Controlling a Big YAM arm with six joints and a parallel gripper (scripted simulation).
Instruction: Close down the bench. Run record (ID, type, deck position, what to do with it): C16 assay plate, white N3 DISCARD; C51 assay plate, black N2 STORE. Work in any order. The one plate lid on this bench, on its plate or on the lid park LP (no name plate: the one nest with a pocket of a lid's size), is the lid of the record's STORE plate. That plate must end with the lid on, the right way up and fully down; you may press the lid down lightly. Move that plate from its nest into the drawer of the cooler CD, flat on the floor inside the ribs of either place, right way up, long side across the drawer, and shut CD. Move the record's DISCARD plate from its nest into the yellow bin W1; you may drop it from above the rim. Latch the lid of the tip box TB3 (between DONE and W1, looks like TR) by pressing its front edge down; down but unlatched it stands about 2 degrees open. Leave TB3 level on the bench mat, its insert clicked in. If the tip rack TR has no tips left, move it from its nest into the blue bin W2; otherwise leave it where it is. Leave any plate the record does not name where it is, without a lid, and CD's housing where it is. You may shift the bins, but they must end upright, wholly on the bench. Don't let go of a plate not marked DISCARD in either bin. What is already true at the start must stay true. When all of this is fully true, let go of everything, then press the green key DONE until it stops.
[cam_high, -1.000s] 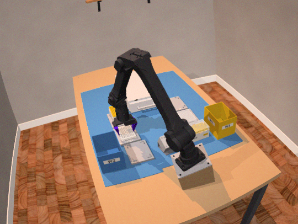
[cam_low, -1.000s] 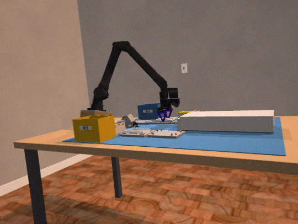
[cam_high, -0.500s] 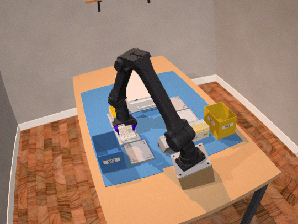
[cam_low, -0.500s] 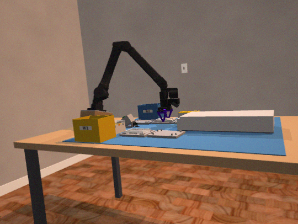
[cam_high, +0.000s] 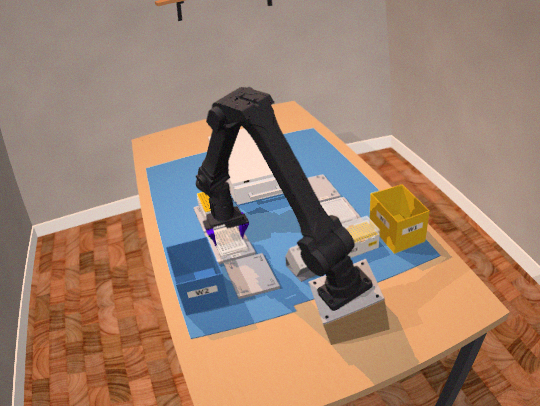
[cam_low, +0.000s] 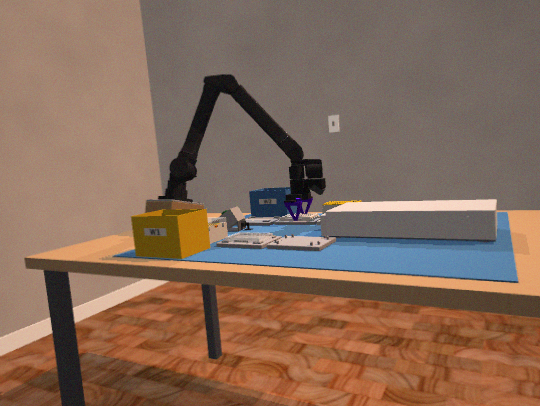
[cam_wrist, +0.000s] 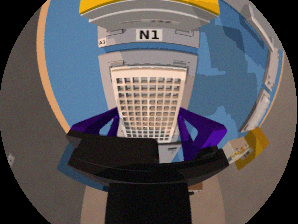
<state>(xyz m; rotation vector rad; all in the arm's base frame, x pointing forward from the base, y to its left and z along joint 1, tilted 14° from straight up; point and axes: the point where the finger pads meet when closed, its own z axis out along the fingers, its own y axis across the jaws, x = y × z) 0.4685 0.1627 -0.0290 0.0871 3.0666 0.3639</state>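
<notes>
Now: hand 10 cm short of the name plate N1, 1 cm to the left of it and 1 cm above it. From my hand the other things lie so: tip rack TR: 16 cm ahead, 3 cm above, 1 cm to the right; lid park LP: 18 cm behind, 1 cm below; white assay plate: right at my hand.
</notes>
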